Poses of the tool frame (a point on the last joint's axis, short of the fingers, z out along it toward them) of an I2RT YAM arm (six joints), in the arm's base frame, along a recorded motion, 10 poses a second.
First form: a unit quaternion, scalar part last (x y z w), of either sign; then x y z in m.
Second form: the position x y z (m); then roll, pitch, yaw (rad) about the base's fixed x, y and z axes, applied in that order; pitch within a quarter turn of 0, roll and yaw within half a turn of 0. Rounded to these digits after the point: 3 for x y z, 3 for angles.
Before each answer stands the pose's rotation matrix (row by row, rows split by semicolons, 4 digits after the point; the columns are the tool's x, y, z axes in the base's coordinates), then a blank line. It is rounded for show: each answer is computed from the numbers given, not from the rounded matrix.
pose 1, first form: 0.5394 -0.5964 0.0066 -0.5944 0.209 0.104 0.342
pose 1, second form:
0.2885 -0.6356 0.7161; -0.6512 0.4180 0.6334; -0.7019 -0.6491 -0.2933

0.209 0.104 0.342 -1.995 0.778 -1.154
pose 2, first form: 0.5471 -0.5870 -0.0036 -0.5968 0.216 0.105 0.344
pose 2, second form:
0.3109 -0.6465 0.6967; -0.6380 0.4014 0.6572; -0.7045 -0.6487 -0.2877

0.216 0.105 0.344 -1.988 0.782 -1.117
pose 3, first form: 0.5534 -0.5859 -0.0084 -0.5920 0.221 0.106 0.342
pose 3, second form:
0.3133 -0.6584 0.6844; -0.6385 0.3874 0.6650; -0.7030 -0.6453 -0.2990

0.221 0.106 0.342 -2.005 0.780 -1.115
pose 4, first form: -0.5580 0.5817 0.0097 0.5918 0.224 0.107 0.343
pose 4, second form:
0.3231 -0.6606 0.6776; -0.6377 0.3771 0.6717; -0.6993 -0.6491 -0.2994

0.224 0.107 0.343 -2.003 0.774 -1.102
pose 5, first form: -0.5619 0.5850 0.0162 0.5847 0.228 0.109 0.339
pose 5, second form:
0.3151 -0.6763 0.6658; -0.6384 0.3681 0.6760; -0.7022 -0.6381 -0.3158

0.228 0.109 0.339 -2.030 0.779 -1.112
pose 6, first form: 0.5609 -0.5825 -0.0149 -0.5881 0.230 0.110 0.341
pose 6, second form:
0.3209 -0.6710 0.6684; -0.6359 0.3703 0.6771; -0.7019 -0.6424 -0.3078

0.230 0.110 0.341 -2.018 0.778 -1.103
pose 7, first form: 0.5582 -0.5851 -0.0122 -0.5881 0.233 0.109 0.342
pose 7, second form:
0.3150 -0.6676 0.6746; -0.6389 0.3765 0.6709; -0.7019 -0.6423 -0.3079

0.233 0.109 0.342 -2.018 0.778 -1.113
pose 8, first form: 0.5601 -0.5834 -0.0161 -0.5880 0.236 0.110 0.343
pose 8, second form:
0.3188 -0.6724 0.6680; -0.6345 0.3721 0.6774; -0.7041 -0.6398 -0.3080

0.236 0.110 0.343 -2.019 0.781 -1.105
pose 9, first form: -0.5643 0.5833 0.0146 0.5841 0.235 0.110 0.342
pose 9, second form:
0.3191 -0.6753 0.6649; -0.6412 0.3627 0.6762; -0.6978 -0.6421 -0.3173

0.235 0.110 0.342 -2.030 0.772 -1.109
